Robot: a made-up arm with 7 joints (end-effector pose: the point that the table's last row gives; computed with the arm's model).
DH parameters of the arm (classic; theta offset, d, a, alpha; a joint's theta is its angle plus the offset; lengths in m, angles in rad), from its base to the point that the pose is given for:
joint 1: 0 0.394 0 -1.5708
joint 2: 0 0 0 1.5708
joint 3: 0 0.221 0.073 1.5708
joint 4: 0 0 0.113 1.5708
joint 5: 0 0.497 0 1.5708
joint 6: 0 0 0.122 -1.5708
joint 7: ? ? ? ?
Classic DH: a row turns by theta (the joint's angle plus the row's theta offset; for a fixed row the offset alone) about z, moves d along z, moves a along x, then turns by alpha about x.
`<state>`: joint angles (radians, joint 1 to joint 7).
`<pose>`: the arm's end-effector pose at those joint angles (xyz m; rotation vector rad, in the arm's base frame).
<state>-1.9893 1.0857 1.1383 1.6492 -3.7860 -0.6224 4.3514</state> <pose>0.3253 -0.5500 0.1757 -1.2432 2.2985 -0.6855</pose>
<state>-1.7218 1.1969 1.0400 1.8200 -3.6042 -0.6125 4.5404</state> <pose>0.4255 -0.4937 0.1433 -0.9114 2.2909 -0.4418</pose>
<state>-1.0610 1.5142 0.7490 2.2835 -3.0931 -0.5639 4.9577</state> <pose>0.6015 -0.3000 0.0308 -0.2218 2.3360 0.1475</pose>
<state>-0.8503 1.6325 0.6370 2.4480 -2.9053 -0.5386 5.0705</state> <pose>0.6337 -0.2306 -0.0088 -0.0440 2.3584 0.2669</pose>
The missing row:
joint 7: 0 0.155 0 0
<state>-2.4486 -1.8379 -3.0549 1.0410 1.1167 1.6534 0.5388</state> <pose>-0.2873 0.0223 -0.1728 0.8238 -1.1540 -2.1631</pose>
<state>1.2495 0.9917 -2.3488 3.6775 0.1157 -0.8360 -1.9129</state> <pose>-0.1363 0.6625 0.4164 -2.0694 -0.1567 0.7343</pose>
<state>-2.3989 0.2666 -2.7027 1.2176 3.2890 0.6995 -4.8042</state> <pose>0.2553 0.6749 0.6663 0.2543 1.2824 2.3717</pose>
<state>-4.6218 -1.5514 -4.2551 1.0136 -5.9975 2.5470 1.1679</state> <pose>-0.3472 0.0314 0.1650 1.5179 0.6292 2.1392</pose>
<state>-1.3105 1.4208 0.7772 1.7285 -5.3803 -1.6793 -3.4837</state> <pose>0.3269 -0.4548 0.1092 1.9711 0.6312 -1.1544</pose>
